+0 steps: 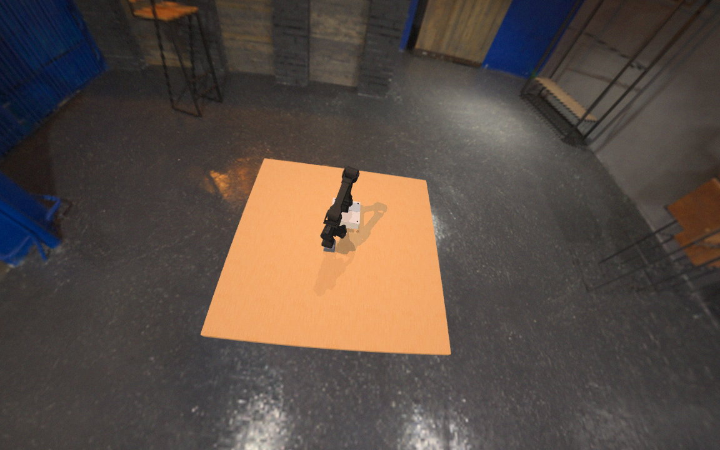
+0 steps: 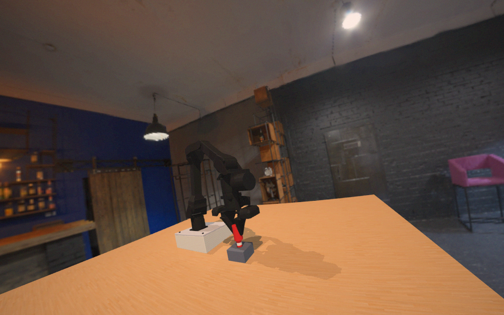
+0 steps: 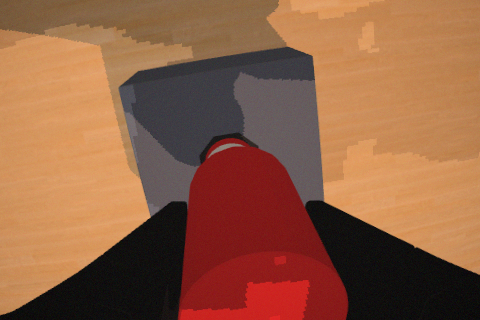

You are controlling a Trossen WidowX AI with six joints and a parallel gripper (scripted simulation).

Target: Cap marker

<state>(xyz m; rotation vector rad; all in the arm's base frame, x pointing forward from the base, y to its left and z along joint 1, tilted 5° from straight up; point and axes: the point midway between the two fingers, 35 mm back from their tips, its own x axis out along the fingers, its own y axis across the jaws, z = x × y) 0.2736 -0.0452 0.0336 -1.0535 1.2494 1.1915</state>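
The red cap is 10 mm above my gripper tip.
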